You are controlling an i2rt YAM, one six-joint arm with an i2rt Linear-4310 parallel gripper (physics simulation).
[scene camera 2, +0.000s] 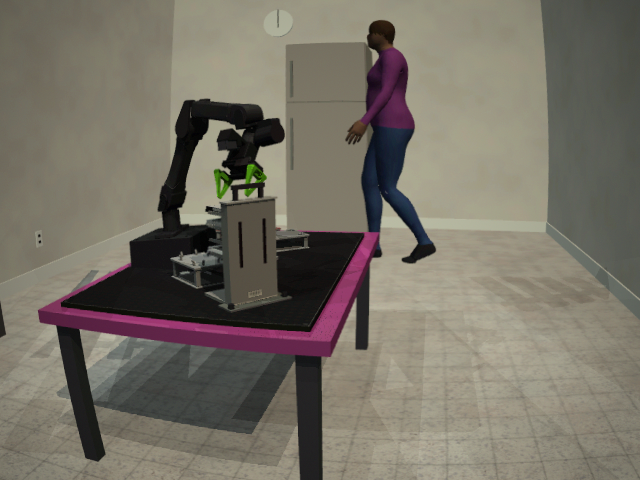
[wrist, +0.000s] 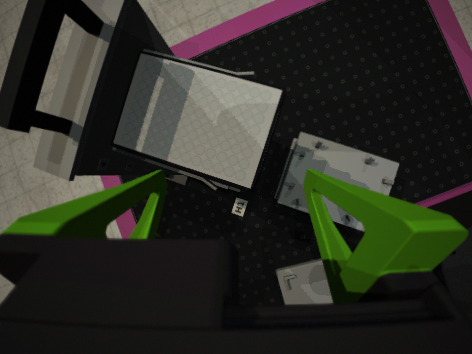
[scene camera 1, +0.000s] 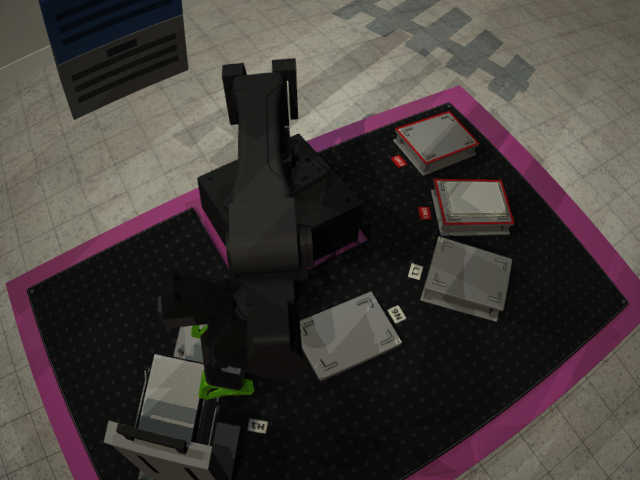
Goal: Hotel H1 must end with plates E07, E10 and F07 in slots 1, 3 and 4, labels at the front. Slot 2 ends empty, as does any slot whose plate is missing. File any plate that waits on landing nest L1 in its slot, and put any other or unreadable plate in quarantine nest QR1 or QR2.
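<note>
My gripper is open, with nothing between its green fingers, high beside hotel H1. A pale plate lies at the top of the hotel; its label is not readable. Edges of lower levels show beside the hotel's panel in scene view 2, but which slots hold plates cannot be told. Landing nest L1 is bare. A pale plate sits on red-rimmed quarantine nest QR1; its label is not readable. Quarantine nest QR2 is bare.
Bare nest N6 lies between the hotel and L1. A nest with upright pins stands near the hotel. The hotel's dark top handle rises above its panel. A person stands beyond the table.
</note>
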